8 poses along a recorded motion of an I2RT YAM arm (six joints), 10 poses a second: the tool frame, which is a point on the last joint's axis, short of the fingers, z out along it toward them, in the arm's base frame.
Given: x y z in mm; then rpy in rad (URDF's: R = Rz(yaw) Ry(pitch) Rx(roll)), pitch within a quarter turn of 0, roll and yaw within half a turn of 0.
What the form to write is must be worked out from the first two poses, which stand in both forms.
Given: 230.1 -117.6 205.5 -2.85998 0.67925 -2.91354
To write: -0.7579 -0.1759 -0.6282 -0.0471 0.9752 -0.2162 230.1 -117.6 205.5
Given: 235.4 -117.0 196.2 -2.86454 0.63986 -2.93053
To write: -0.7844 -0.1681 -0.5971 -0.0418 0.9747 -0.2194 235.4 -117.0 196.2
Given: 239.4 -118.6 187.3 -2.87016 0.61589 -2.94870
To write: -0.8011 -0.1565 -0.5777 -0.0327 0.9752 -0.2188 239.4 -118.6 187.3
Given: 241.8 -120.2 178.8 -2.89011 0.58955 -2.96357
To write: -0.8181 -0.1472 -0.5560 -0.0353 0.9777 -0.2068 241.8 -120.2 178.8
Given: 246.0 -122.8 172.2 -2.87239 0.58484 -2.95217
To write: -0.8189 -0.1570 -0.5521 -0.0373 0.9744 -0.2218 246.0 -122.8 172.2
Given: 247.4 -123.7 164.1 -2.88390 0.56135 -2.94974
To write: -0.8310 -0.1614 -0.5323 -0.0512 0.9751 -0.2157 247.4 -123.7 164.1
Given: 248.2 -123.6 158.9 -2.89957 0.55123 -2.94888
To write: -0.8361 -0.1632 -0.5237 -0.0627 0.9769 -0.2042 248.2 -123.6 158.9
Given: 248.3 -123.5 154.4 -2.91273 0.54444 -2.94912
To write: -0.8396 -0.1636 -0.5179 -0.0710 0.9784 -0.1941 248.3 -123.5 154.4
